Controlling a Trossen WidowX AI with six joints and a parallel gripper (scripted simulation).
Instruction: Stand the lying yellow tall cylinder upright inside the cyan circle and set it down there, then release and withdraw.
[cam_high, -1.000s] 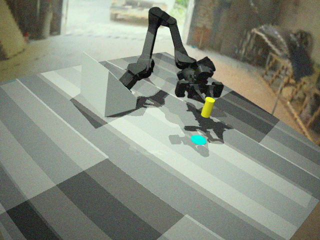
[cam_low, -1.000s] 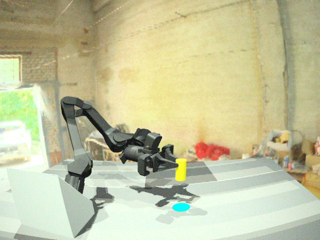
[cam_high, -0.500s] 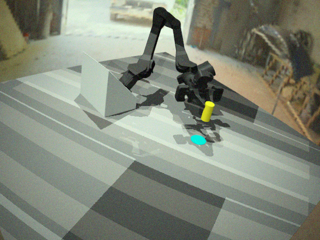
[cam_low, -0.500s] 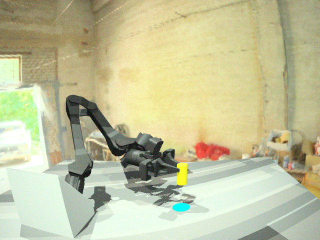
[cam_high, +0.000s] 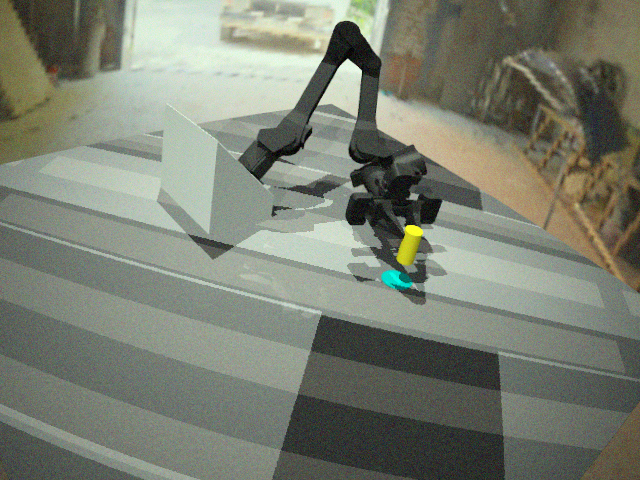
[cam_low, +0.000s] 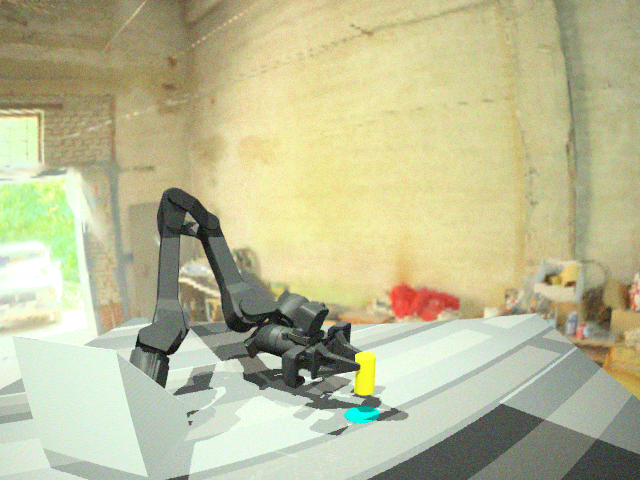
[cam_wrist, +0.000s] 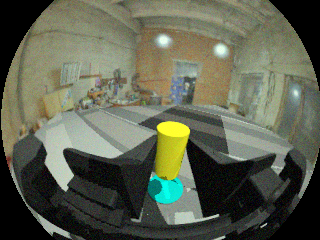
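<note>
The cyan circle is 10 cm below my gripper tip. Round my gripper tip: yellow cylinder 2 cm below.
</note>
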